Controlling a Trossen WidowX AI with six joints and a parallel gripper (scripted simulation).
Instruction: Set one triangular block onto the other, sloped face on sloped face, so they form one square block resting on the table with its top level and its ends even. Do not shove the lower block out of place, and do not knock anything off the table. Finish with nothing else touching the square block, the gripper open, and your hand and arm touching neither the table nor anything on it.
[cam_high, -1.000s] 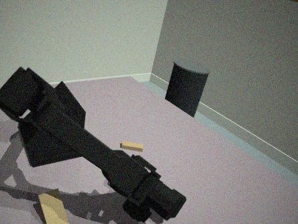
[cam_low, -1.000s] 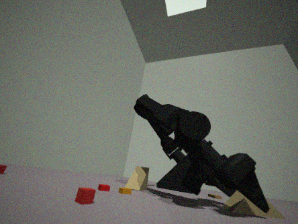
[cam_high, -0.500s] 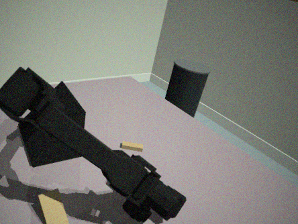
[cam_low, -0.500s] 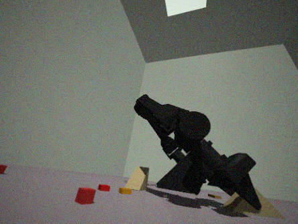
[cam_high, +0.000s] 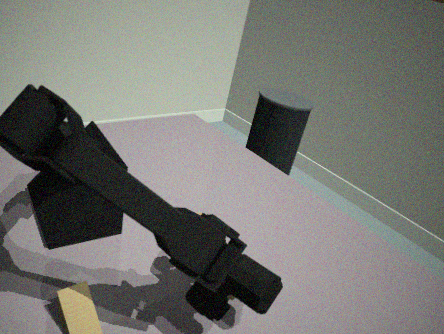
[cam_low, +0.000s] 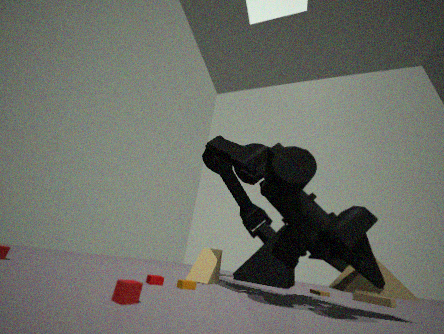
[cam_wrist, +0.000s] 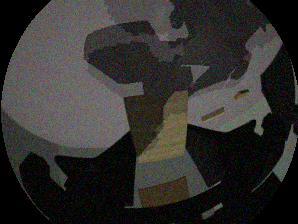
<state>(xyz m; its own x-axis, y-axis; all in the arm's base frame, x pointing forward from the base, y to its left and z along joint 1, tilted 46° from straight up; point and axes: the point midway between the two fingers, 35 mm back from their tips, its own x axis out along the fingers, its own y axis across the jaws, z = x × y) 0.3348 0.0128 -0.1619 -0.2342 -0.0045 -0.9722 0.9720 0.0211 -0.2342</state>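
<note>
The orange block lies 5 cm ahead of my gripper tip, 26 cm to the right of it and 3 cm below it. Also, from my gripper tip: flat tan piece 21 cm behind, 7 cm to the left, 3 cm below.
</note>
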